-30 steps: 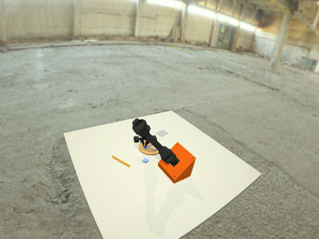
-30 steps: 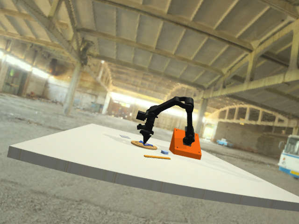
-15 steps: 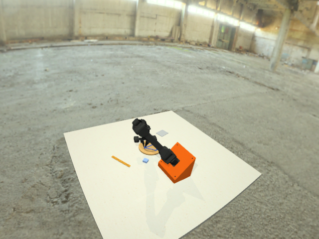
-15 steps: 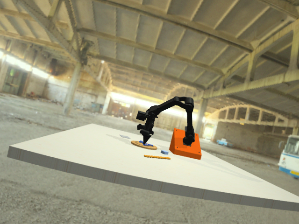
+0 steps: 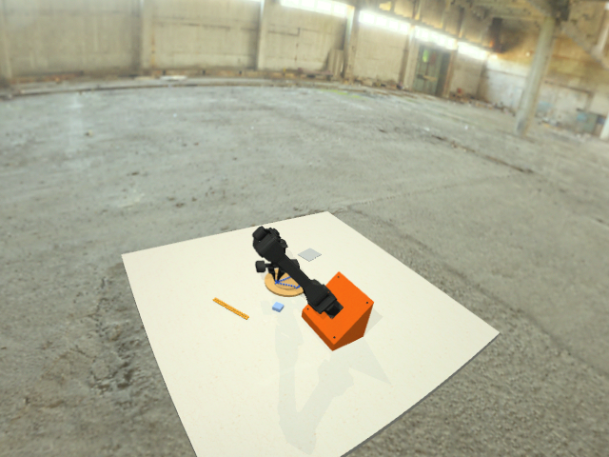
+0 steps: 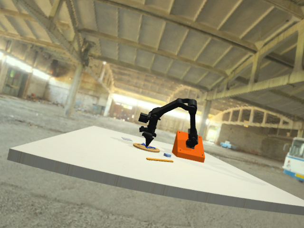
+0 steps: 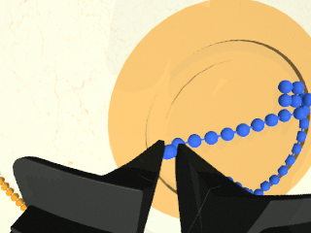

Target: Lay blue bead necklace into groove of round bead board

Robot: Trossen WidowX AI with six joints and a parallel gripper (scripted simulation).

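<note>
Now: gripper tip 10 mm past the round tan bead board, 50 mm to the left of it and 10 mm above it. Also, from my gripper tip: flat grey tile: 150 mm ahead, 280 mm to the right, 20 mm below; small light-blue block: 140 mm behind, 70 mm to the left, 10 mm below.
</note>
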